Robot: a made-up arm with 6 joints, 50 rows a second.
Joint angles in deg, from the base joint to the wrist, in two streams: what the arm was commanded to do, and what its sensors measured. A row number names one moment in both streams.
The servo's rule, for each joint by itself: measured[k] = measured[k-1] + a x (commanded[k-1-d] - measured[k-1]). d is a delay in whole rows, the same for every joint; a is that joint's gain. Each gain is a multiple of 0.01, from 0.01 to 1. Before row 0 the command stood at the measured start. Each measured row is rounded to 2 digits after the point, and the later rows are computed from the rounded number. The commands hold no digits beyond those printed.
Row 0, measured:
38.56, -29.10, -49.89, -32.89, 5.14, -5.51
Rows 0 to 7, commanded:
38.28, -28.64, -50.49, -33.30, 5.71, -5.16
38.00, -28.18, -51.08, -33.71, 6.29, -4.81
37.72, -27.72, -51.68, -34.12, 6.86, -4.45
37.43, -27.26, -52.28, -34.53, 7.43, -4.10
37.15, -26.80, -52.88, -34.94, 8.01, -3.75
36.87, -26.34, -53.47, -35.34, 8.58, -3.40
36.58, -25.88, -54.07, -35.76, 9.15, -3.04
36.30, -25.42, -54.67, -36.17, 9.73, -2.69
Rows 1 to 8, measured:
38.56, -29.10, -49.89, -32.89, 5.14, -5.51
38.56, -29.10, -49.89, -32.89, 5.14, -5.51
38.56, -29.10, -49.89, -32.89, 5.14, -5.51
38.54, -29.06, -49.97, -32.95, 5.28, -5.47
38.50, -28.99, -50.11, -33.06, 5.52, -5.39
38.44, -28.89, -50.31, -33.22, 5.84, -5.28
38.36, -28.76, -50.57, -33.42, 6.22, -5.14
38.26, -28.60, -50.87, -33.65, 6.65, -4.97
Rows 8 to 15, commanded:
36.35, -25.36, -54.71, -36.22, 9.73, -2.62
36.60, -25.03, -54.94, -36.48, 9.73, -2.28
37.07, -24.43, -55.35, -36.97, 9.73, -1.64
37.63, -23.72, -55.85, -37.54, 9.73, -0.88
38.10, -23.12, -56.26, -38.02, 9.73, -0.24
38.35, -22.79, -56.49, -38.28, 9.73, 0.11
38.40, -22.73, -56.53, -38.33, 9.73, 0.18
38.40, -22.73, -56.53, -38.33, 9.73, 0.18
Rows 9 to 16, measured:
38.15, -28.42, -51.21, -33.90, 7.11, -4.78
38.02, -28.22, -51.58, -34.18, 7.60, -4.57
37.88, -28.00, -51.98, -34.48, 8.11, -4.34
37.76, -27.79, -52.33, -34.74, 8.50, -4.13
37.67, -27.57, -52.67, -35.00, 8.80, -3.91
37.62, -27.32, -53.02, -35.30, 9.02, -3.64
37.62, -27.03, -53.39, -35.64, 9.19, -3.31
37.66, -26.72, -53.76, -36.00, 9.32, -2.94

